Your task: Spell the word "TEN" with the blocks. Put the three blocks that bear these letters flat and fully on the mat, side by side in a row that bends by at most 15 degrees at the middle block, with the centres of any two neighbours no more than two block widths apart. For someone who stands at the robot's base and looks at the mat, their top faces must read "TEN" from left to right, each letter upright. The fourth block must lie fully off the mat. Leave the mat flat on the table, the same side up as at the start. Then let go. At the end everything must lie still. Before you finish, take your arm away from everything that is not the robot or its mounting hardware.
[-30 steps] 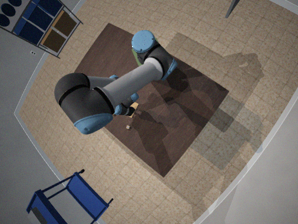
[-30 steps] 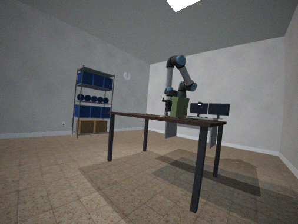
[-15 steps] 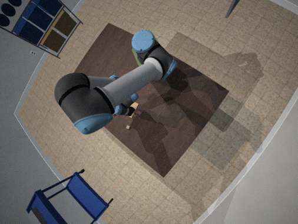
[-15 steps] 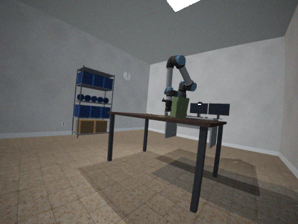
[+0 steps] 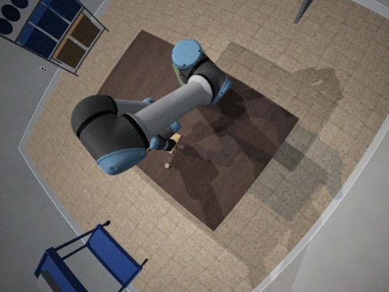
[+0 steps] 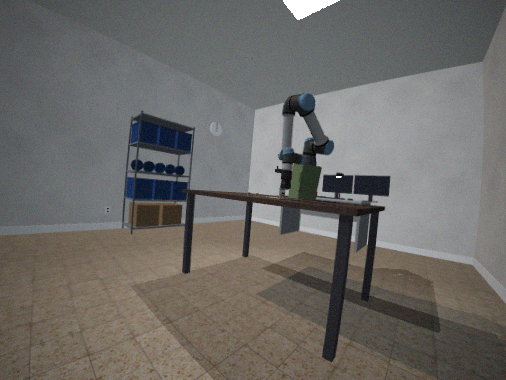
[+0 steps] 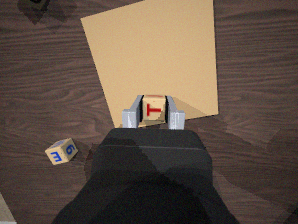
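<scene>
The tan mat lies 10 mm behind my hand, 40 mm to the right of it and 20 mm below it. From my hand the other things lie so: N block (100 mm ahead, 140 mm to the right, 10 mm below).
</scene>
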